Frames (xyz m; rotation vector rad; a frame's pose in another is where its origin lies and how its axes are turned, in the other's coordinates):
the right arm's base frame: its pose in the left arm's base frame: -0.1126 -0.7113 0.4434 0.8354 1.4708 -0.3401
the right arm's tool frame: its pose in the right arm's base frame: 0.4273 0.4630 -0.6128 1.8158 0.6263 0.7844
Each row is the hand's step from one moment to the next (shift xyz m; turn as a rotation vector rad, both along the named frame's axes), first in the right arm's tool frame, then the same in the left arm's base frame.
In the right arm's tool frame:
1: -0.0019 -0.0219 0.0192 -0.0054 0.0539 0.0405
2: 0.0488 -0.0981 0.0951 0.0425 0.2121 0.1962
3: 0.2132 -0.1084 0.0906 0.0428 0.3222 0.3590
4: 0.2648 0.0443 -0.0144 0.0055 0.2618 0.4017
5: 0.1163 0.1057 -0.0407 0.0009 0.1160 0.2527
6: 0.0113 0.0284 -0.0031 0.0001 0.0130 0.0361
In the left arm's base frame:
1: -0.0212 0.0173 -0.0100 0.0001 -0.0492 -0.0464
2: -0.0581 0.1077 -0.0779 0.0279 -0.1607 -0.2423
3: 0.0589 0.2031 -0.1438 -0.0046 -0.2564 -0.4108
4: 0.2202 0.1020 -0.1158 -0.0812 -0.2253 -0.4154
5: 0.1538 -0.0280 -0.0437 -0.0753 -0.1017 -0.2476
6: 0.0228 -0.0181 -0.0097 -0.0124 -0.0115 -0.0344

